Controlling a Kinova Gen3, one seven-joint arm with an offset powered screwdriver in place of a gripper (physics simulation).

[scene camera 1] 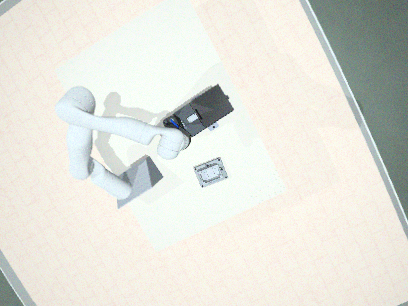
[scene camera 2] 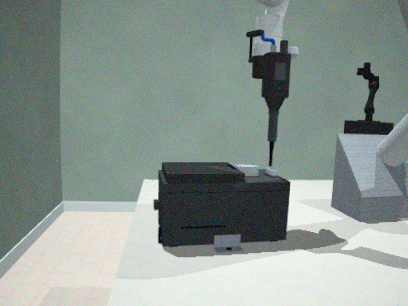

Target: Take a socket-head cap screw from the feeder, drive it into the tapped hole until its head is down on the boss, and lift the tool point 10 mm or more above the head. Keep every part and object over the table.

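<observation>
The black feeder (scene camera 1: 216, 102) (scene camera 2: 225, 212) stands on the table, with a small white block (scene camera 2: 271, 172) on top near one end. My screwdriver (scene camera 2: 270, 165) points straight down; its thin bit tip is just above that block, with a small gap between them. No screw can be made out on the tip. In scene camera 1 the arm's wrist and the driver's black body hide the tip. A grey metal part (scene camera 1: 200, 179) with a pocket and small holes lies flat on the table, apart from the feeder. The tapped hole and its boss are too small to tell.
A larger white block (scene camera 1: 193, 118) (scene camera 2: 247, 170) sits on the feeder's top. A small grey bracket (scene camera 1: 213, 127) (scene camera 2: 228, 242) is at the feeder's side. The grey wedge-shaped pedestal (scene camera 1: 145, 177) (scene camera 2: 365, 180) stands by the arm's base. A black jointed stand (scene camera 2: 370, 95) rises behind the pedestal.
</observation>
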